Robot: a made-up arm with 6 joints. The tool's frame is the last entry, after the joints. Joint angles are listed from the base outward.
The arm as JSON. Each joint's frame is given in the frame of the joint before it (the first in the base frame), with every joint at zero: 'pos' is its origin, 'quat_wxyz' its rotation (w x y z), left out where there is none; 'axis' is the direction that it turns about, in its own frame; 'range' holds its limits. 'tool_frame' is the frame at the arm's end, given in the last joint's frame.
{
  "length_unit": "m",
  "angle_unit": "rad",
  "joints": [
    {
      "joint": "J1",
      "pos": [
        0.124,
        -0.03,
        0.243
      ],
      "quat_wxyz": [
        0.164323,
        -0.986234,
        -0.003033,
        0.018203
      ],
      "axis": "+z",
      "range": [
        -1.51,
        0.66
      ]
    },
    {
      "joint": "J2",
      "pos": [
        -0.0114,
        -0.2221,
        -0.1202
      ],
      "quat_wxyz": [
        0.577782,
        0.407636,
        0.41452,
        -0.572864
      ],
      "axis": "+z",
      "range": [
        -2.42,
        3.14
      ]
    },
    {
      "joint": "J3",
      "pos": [
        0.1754,
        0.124,
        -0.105
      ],
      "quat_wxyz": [
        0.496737,
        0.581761,
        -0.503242,
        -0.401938
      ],
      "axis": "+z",
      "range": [
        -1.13,
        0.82
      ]
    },
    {
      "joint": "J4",
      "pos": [
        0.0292,
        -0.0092,
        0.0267
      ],
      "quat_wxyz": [
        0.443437,
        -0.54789,
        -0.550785,
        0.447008
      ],
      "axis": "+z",
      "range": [
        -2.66,
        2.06
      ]
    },
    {
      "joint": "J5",
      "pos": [
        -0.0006,
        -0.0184,
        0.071
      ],
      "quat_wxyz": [
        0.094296,
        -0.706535,
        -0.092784,
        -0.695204
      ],
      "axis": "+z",
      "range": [
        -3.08,
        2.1
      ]
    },
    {
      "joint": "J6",
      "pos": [
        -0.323,
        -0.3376,
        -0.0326
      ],
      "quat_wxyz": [
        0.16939,
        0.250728,
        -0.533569,
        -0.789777
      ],
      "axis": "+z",
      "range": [
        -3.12,
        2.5
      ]
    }
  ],
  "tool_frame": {
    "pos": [
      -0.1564,
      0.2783,
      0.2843
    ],
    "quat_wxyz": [
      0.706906,
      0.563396,
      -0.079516,
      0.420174
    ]
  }
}
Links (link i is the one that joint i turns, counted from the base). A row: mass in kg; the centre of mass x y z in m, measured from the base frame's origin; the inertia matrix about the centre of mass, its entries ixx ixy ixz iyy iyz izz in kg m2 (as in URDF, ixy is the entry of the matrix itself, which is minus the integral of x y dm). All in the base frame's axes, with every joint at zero. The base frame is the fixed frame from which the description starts. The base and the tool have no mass.
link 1: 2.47; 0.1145 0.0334 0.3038; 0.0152 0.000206 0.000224 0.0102 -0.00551 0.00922
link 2: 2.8; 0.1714 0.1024 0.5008; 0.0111 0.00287 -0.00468 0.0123 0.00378 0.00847
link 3: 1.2; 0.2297 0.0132 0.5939; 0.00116 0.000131 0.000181 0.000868 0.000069 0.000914
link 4: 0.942; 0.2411 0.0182 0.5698; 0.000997 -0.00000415 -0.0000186 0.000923 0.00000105 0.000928
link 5: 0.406; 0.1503 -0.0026 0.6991; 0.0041 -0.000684 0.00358 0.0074 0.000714 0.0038
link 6: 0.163; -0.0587 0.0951 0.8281; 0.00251 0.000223 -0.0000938 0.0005 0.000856 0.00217
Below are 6 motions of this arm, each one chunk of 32 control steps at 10 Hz.
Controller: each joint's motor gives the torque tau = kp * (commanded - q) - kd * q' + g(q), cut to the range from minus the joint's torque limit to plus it. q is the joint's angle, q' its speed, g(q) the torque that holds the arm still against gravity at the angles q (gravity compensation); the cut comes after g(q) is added. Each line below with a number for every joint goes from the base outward.
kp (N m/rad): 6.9 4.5 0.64 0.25 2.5 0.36
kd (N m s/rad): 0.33 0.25 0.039 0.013 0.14 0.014
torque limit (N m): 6.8 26 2.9 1.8 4.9 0.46
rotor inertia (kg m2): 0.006 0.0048 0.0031 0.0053 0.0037 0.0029
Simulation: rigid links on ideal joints. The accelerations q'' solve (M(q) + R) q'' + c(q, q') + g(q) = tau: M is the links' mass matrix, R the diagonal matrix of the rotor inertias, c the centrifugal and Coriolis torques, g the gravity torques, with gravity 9.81 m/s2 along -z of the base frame. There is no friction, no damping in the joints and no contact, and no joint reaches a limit. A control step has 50 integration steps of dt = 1/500 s. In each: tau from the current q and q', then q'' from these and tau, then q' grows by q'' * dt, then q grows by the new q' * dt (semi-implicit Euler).
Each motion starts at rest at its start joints. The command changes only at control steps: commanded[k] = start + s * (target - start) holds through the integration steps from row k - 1 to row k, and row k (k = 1, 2, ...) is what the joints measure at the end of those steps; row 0 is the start. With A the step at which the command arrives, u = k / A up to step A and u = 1 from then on. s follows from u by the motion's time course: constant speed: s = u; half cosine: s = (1 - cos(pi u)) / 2; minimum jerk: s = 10 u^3 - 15 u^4 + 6 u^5; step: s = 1 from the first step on.
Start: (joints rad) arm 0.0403 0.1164 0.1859 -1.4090 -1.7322 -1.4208
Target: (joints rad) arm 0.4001 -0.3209 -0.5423 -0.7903 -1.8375 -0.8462
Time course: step
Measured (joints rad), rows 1 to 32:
1: 0.1526 -0.0394 0.0343 -1.4479 -1.6978 -1.2556
2: 0.4025 -0.3458 -0.2072 -1.4391 -1.7196 -0.9098
3: 0.5667 -0.5083 -0.3261 -1.3407 -1.8073 -0.6449
4: 0.5479 -0.4391 -0.3838 -1.2805 -1.8507 -0.5753
5: 0.4551 -0.2947 -0.4882 -1.2411 -1.8358 -0.6886
6: 0.3927 -0.2082 -0.6239 -1.1769 -1.8317 -0.8880
7: 0.3829 -0.2055 -0.7440 -1.0879 -1.8711 -1.0514
8: 0.4032 -0.2551 -0.8294 -0.9897 -1.9331 -1.0950
9: 0.4183 -0.3092 -0.8744 -0.8995 -1.9818 -1.0162
10: 0.4075 -0.3379 -0.8726 -0.8244 -1.9945 -0.8795
11: 0.3781 -0.3440 -0.8227 -0.7550 -1.9689 -0.7637
12: 0.3516 -0.3456 -0.7283 -0.6827 -1.9165 -0.7204
13: 0.3429 -0.3527 -0.6005 -0.6148 -1.8522 -0.7539
14: 0.3520 -0.3604 -0.4664 -0.5661 -1.7910 -0.8267
15: 0.3699 -0.3585 -0.3639 -0.5403 -1.7489 -0.8869
16: 0.3885 -0.3430 -0.3244 -0.5285 -1.7348 -0.9017
17: 0.4048 -0.3191 -0.3561 -0.5229 -1.7468 -0.8721
18: 0.4187 -0.2956 -0.4389 -0.5250 -1.7768 -0.8242
19: 0.4296 -0.2783 -0.5349 -0.5394 -1.8141 -0.7883
20: 0.4355 -0.2693 -0.6087 -0.5658 -1.8488 -0.7827
21: 0.4353 -0.2691 -0.6445 -0.5993 -1.8736 -0.8068
22: 0.4290 -0.2774 -0.6462 -0.6362 -1.8844 -0.8441
23: 0.4181 -0.2926 -0.6264 -0.6764 -1.8815 -0.8739
24: 0.4045 -0.3114 -0.5963 -0.7219 -1.8689 -0.8827
25: 0.3908 -0.3299 -0.5635 -0.7731 -1.8530 -0.8712
26: 0.3796 -0.3451 -0.5331 -0.8279 -1.8395 -0.8511
27: 0.3729 -0.3553 -0.5097 -0.8824 -1.8312 -0.8368
28: 0.3717 -0.3595 -0.4966 -0.9330 -1.8277 -0.8364
29: 0.3755 -0.3574 -0.4947 -0.9776 -1.8274 -0.8487
30: 0.3830 -0.3499 -0.5019 -1.0154 -1.8288 -0.8656
31: 0.3928 -0.3385 -0.5149 -1.0460 -1.8311 -0.8782
32: 0.4030 -0.3258 -0.5304 -1.0686 -1.8339 -0.8819

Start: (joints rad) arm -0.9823 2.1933 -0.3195 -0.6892 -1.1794 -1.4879
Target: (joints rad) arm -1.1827 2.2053 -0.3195 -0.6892 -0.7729 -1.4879
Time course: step
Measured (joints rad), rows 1 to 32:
1: -1.0402 2.1583 -0.4305 -0.6055 -1.0833 -1.4919
2: -1.1456 2.1137 -0.5515 -0.5067 -0.9239 -1.5000
3: -1.2248 2.1111 -0.5808 -0.5230 -0.7788 -1.5418
4: -1.2478 2.1602 -0.5334 -0.6451 -0.6802 -1.6055
5: -1.2230 2.2404 -0.4258 -0.8045 -0.6469 -1.6366
6: -1.1869 2.3113 -0.2976 -0.9270 -0.6622 -1.5990
7: -1.1742 2.3380 -0.2100 -0.9616 -0.6809 -1.5189
8: -1.1881 2.3166 -0.1788 -0.9008 -0.6865 -1.4521
9: -1.2078 2.2681 -0.1707 -0.7759 -0.6967 -1.4253
10: -1.2144 2.2159 -0.1632 -0.6357 -0.7231 -1.4309
11: -1.2043 2.1734 -0.1578 -0.5230 -0.7623 -1.4462
12: -1.1859 2.1455 -0.1618 -0.4614 -0.8032 -1.4539
13: -1.1704 2.1320 -0.1769 -0.4537 -0.8332 -1.4507
14: -1.1642 2.1315 -0.2022 -0.4896 -0.8443 -1.4449
15: -1.1677 2.1425 -0.2367 -0.5536 -0.8355 -1.4476
16: -1.1763 2.1626 -0.2784 -0.6314 -0.8125 -1.4649
17: -1.1843 2.1889 -0.3229 -0.7106 -0.7838 -1.4939
18: -1.1882 2.2172 -0.3642 -0.7797 -0.7579 -1.5257
19: -1.1881 2.2419 -0.3980 -0.8278 -0.7411 -1.5499
20: -1.1864 2.2579 -0.4226 -0.8472 -0.7365 -1.5601
21: -1.1851 2.2618 -0.4384 -0.8367 -0.7432 -1.5554
22: -1.1845 2.2534 -0.4463 -0.8021 -0.7576 -1.5400
23: -1.1833 2.2361 -0.4450 -0.7548 -0.7750 -1.5213
24: -1.1806 2.2150 -0.4330 -0.7074 -0.7914 -1.5058
25: -1.1767 2.1950 -0.4096 -0.6701 -0.8034 -1.4963
26: -1.1731 2.1800 -0.3769 -0.6484 -0.8086 -1.4915
27: -1.1719 2.1720 -0.3393 -0.6424 -0.8064 -1.4878
28: -1.1737 2.1714 -0.3021 -0.6481 -0.7976 -1.4828
29: -1.1781 2.1773 -0.2697 -0.6597 -0.7844 -1.4763
30: -1.1836 2.1881 -0.2445 -0.6713 -0.7698 -1.4701
31: -1.1887 2.2011 -0.2276 -0.6789 -0.7567 -1.4657
32: -1.1921 2.2133 -0.2194 -0.6802 -0.7473 -1.4636

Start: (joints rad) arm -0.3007 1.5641 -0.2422 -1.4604 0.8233 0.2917
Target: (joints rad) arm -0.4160 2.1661 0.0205 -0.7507 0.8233 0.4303
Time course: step
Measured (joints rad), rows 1 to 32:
1: -0.3174 1.6522 -0.1653 -1.4024 0.7286 0.3190
2: -0.3595 1.8505 -0.1688 -1.2853 0.6815 0.3863
3: -0.4093 2.0802 -0.2798 -1.1491 0.7117 0.4336
4: -0.4514 2.2808 -0.3782 -0.9912 0.7493 0.4380
5: -0.4794 2.4118 -0.3775 -0.7982 0.7910 0.4233
6: -0.4907 2.4612 -0.2425 -0.5859 0.8722 0.4034
7: -0.4827 2.4487 -0.0054 -0.4208 0.9976 0.3590
8: -0.4536 2.4090 0.2247 -0.3399 1.0917 0.2913
9: -0.4142 2.3574 0.3432 -0.3021 1.0924 0.2507
10: -0.3845 2.2892 0.2991 -0.2814 1.0165 0.2599
11: -0.3749 2.2044 0.1246 -0.2931 0.9095 0.2918
12: -0.3791 2.1163 -0.0664 -0.3441 0.8086 0.3286
13: -0.3854 2.0418 -0.1744 -0.4187 0.7285 0.3790
14: -0.3885 1.9914 -0.1861 -0.5021 0.6748 0.4431
15: -0.3901 1.9688 -0.1502 -0.5922 0.6576 0.4956
16: -0.3929 1.9752 -0.1156 -0.6900 0.6815 0.5078
17: -0.3969 2.0115 -0.0908 -0.7874 0.7320 0.4739
18: -0.4016 2.0730 -0.0565 -0.8714 0.7839 0.4145
19: -0.4088 2.1466 -0.0037 -0.9345 0.8249 0.3611
20: -0.4217 2.2148 0.0610 -0.9780 0.8575 0.3373
21: -0.4395 2.2641 0.1288 -1.0112 0.8832 0.3473
22: -0.4569 2.2887 0.1920 -1.0453 0.8999 0.3774
23: -0.4669 2.2894 0.2406 -1.0858 0.9063 0.4078
24: -0.4657 2.2709 0.2643 -1.1303 0.9036 0.4236
25: -0.4545 2.2405 0.2579 -1.1709 0.8934 0.4213
26: -0.4382 2.2053 0.2219 -1.1978 0.8772 0.4076
27: -0.4228 2.1722 0.1613 -1.2027 0.8561 0.3927
28: -0.4127 2.1459 0.0838 -1.1810 0.8317 0.3847
29: -0.4091 2.1285 -0.0010 -1.1332 0.8057 0.3863
30: -0.4103 2.1197 -0.0816 -1.0639 0.7809 0.3960
31: -0.4130 2.1175 -0.1447 -0.9793 0.7606 0.4118
32: -0.4140 2.1195 -0.1771 -0.8839 0.7495 0.4308

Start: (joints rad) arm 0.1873 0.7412 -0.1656 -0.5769 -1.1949 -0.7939
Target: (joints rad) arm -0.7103 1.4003 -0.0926 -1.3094 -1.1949 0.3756
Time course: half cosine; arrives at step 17
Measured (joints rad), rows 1 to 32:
1: 0.1861 0.7426 -0.1645 -0.5779 -1.1953 -0.7903
2: 0.1797 0.7498 -0.1593 -0.5822 -1.1972 -0.7725
3: 0.1622 0.7682 -0.1479 -0.5917 -1.2005 -0.7283
4: 0.1283 0.8014 -0.1315 -0.6053 -1.2034 -0.6534
5: 0.0751 0.8490 -0.1145 -0.6210 -1.2032 -0.5540
6: 0.0028 0.9077 -0.1012 -0.6389 -1.1982 -0.4433
7: -0.0860 0.9728 -0.0931 -0.6639 -1.1899 -0.3348
8: -0.1867 1.0393 -0.0887 -0.7038 -1.1828 -0.2374
9: -0.2935 1.1030 -0.0852 -0.7658 -1.1821 -0.1525
10: -0.4000 1.1611 -0.0818 -0.8513 -1.1905 -0.0752
11: -0.5000 1.2124 -0.0825 -0.9555 -1.2052 0.0026
12: -0.5879 1.2572 -0.0947 -1.0706 -1.2184 0.0867
13: -0.6593 1.2981 -0.1207 -1.1917 -1.2237 0.1773
14: -0.7111 1.3380 -0.1516 -1.3171 -1.2230 0.2684
15: -0.7426 1.3777 -0.1757 -1.4421 -1.2212 0.3504
16: -0.7555 1.4142 -0.1887 -1.5572 -1.2194 0.4131
17: -0.7528 1.4422 -0.1914 -1.6513 -1.2166 0.4483
18: -0.7392 1.4566 -0.1851 -1.7138 -1.2136 0.4538
19: -0.7204 1.4557 -0.1721 -1.7361 -1.2113 0.4360
20: -0.7029 1.4418 -0.1558 -1.7144 -1.2092 0.4068
21: -0.6908 1.4201 -0.1386 -1.6511 -1.2065 0.3772
22: -0.6862 1.3972 -0.1215 -1.5533 -1.2036 0.3550
23: -0.6889 1.3792 -0.1045 -1.4321 -1.2014 0.3436
24: -0.6968 1.3697 -0.0878 -1.3011 -1.2006 0.3427
25: -0.7072 1.3697 -0.0718 -1.1752 -1.2010 0.3489
26: -0.7168 1.3771 -0.0570 -1.0686 -1.2016 0.3568
27: -0.7231 1.3884 -0.0432 -0.9929 -1.2010 0.3620
28: -0.7248 1.3996 -0.0311 -0.9552 -1.1979 0.3623
29: -0.7220 1.4074 -0.0217 -0.9578 -1.1925 0.3585
30: -0.7162 1.4104 -0.0169 -0.9976 -1.1864 0.3536
31: -0.7095 1.4085 -0.0187 -1.0679 -1.1819 0.3504
32: -0.7040 1.4034 -0.0281 -1.1582 -1.1810 0.3505

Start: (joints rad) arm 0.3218 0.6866 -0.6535 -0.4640 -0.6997 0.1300
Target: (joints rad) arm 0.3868 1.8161 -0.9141 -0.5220 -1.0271 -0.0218
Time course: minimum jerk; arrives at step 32
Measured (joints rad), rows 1 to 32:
1: 0.3218 0.6867 -0.6535 -0.4640 -0.6997 0.1300
2: 0.3217 0.6872 -0.6532 -0.4641 -0.7001 0.1298
3: 0.3214 0.6891 -0.6524 -0.4646 -0.7012 0.1290
4: 0.3209 0.6940 -0.6506 -0.4657 -0.7040 0.1273
5: 0.3200 0.7035 -0.6476 -0.4677 -0.7087 0.1246
6: 0.3190 0.7194 -0.6438 -0.4708 -0.7157 0.1209
7: 0.3184 0.7426 -0.6402 -0.4747 -0.7247 0.1166
8: 0.3186 0.7737 -0.6380 -0.4790 -0.7350 0.1119
9: 0.3203 0.8129 -0.6387 -0.4830 -0.7463 0.1069
10: 0.3238 0.8598 -0.6438 -0.4862 -0.7582 0.1011
11: 0.3292 0.9137 -0.6540 -0.4881 -0.7706 0.0944
12: 0.3362 0.9738 -0.6698 -0.4887 -0.7838 0.0863
13: 0.3443 1.0388 -0.6909 -0.4881 -0.7980 0.0772
14: 0.3527 1.1076 -0.7166 -0.4873 -0.8135 0.0675
15: 0.3606 1.1785 -0.7459 -0.4869 -0.8305 0.0577
16: 0.3671 1.2501 -0.7774 -0.4882 -0.8489 0.0485
17: 0.3716 1.3209 -0.8093 -0.4921 -0.8688 0.0400
18: 0.3741 1.3898 -0.8398 -0.4992 -0.8895 0.0321
19: 0.3747 1.4555 -0.8671 -0.5098 -0.9107 0.0247
20: 0.3743 1.5175 -0.8899 -0.5231 -0.9315 0.0176
21: 0.3737 1.5752 -0.9075 -0.5377 -0.9510 0.0108
22: 0.3739 1.6279 -0.9200 -0.5517 -0.9686 0.0045
23: 0.3754 1.6754 -0.9282 -0.5626 -0.9837 -0.0014
24: 0.3780 1.7169 -0.9333 -0.5686 -0.9962 -0.0067
25: 0.3811 1.7520 -0.9367 -0.5683 -1.0063 -0.0114
26: 0.3840 1.7803 -0.9391 -0.5619 -1.0144 -0.0155
27: 0.3858 1.8016 -0.9406 -0.5505 -1.0208 -0.0188
28: 0.3865 1.8163 -0.9408 -0.5365 -1.0255 -0.0212
29: 0.3862 1.8249 -0.9392 -0.5223 -1.0285 -0.0226
30: 0.3855 1.8284 -0.9351 -0.5105 -1.0296 -0.0231
31: 0.3849 1.8277 -0.9286 -0.5025 -1.0291 -0.0229
32: 0.3848 1.8241 -0.9202 -0.4988 -1.0275 -0.0224

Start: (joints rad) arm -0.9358 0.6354 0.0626 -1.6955 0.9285 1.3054
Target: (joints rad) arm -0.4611 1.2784 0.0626 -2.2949 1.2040 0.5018
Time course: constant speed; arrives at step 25
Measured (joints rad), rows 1 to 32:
1: -0.9346 0.6381 0.0568 -1.6952 0.9327 1.2966
2: -0.9297 0.6480 0.0444 -1.6940 0.9392 1.2694
3: -0.9190 0.6671 0.0276 -1.6932 0.9455 1.2261
4: -0.9014 0.6951 0.0082 -1.6959 0.9523 1.1774
5: -0.8768 0.7295 -0.0106 -1.7052 0.9609 1.1344
6: -0.8465 0.7676 -0.0237 -1.7218 0.9718 1.1030
7: -0.8127 0.8064 -0.0270 -1.7444 0.9852 1.0813
8: -0.7783 0.8436 -0.0180 -1.7703 1.0012 1.0622
9: -0.7460 0.8774 0.0032 -1.7968 1.0195 1.0381
10: -0.7179 0.9070 0.0344 -1.8224 1.0393 1.0051
11: -0.6953 0.9325 0.0718 -1.8476 1.0596 0.9641
12: -0.6780 0.9545 0.1102 -1.8741 1.0793 0.9197
13: -0.6649 0.9742 0.1444 -1.9040 1.0972 0.8769
14: -0.6540 0.9928 0.1697 -1.9389 1.1125 0.8390
15: -0.6435 1.0118 0.1827 -1.9794 1.1247 0.8065
16: -0.6316 1.0326 0.1820 -2.0250 1.1340 0.7774
17: -0.6172 1.0562 0.1685 -2.0747 1.1407 0.7489
18: -0.5999 1.0829 0.1450 -2.1268 1.1454 0.7190
19: -0.5801 1.1128 0.1155 -2.1796 1.1490 0.6868
20: -0.5586 1.1448 0.0847 -2.2313 1.1524 0.6534
21: -0.5364 1.1778 0.0570 -2.2797 1.1563 0.6200
22: -0.5146 1.2102 0.0358 -2.3228 1.1616 0.5880
23: -0.4940 1.2408 0.0232 -2.3588 1.1688 0.5574
24: -0.4751 1.2687 0.0198 -2.3865 1.1784 0.5276
25: -0.4576 1.2936 0.0247 -2.4056 1.1903 0.4975
26: -0.4435 1.3126 0.0395 -2.4158 1.1997 0.4735
27: -0.4360 1.3214 0.0601 -2.4196 1.2051 0.4654
28: -0.4365 1.3188 0.0794 -2.4203 1.2086 0.4740
29: -0.4436 1.3068 0.0945 -2.4190 1.2109 0.4916
30: -0.4544 1.2897 0.1053 -2.4144 1.2119 0.5074
31: -0.4655 1.2724 0.1122 -2.4049 1.2118 0.5144
32: -0.4742 1.2593 0.1154 -2.3893 1.2116 0.5112

